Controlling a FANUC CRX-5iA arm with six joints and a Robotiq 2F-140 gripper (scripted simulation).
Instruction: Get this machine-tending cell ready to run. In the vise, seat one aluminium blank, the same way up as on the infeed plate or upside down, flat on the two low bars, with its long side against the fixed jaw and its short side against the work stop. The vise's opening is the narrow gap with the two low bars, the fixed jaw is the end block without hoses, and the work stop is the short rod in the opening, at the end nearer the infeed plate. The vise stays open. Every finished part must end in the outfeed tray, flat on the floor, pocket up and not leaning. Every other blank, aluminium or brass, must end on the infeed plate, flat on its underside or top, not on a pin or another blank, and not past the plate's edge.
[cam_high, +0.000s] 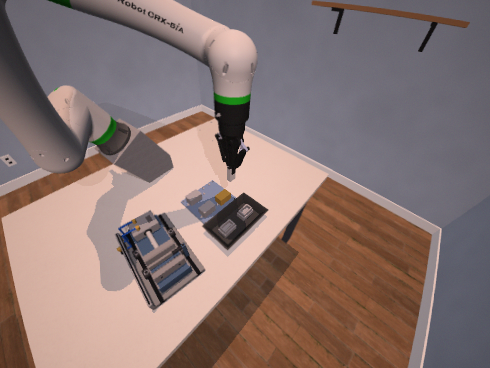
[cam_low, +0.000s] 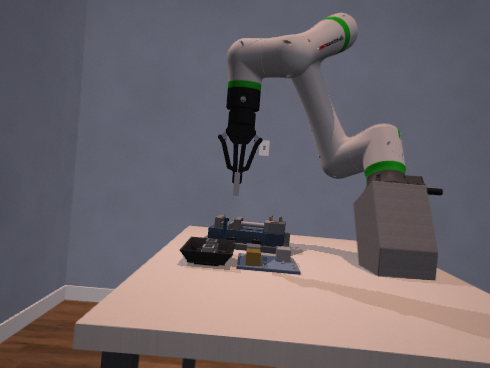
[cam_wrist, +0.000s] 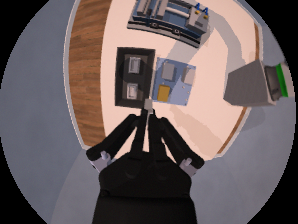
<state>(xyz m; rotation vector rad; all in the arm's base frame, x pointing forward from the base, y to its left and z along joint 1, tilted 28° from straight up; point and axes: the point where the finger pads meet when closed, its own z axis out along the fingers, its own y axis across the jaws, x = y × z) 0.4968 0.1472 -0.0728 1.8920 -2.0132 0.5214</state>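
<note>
Right now the brass blank is 200 mm below my hand, 60 mm behind it and 20 mm to the left of it. The rest, counted from my hand: vise: 310 mm to the right, 180 mm below, 70 mm behind.
</note>
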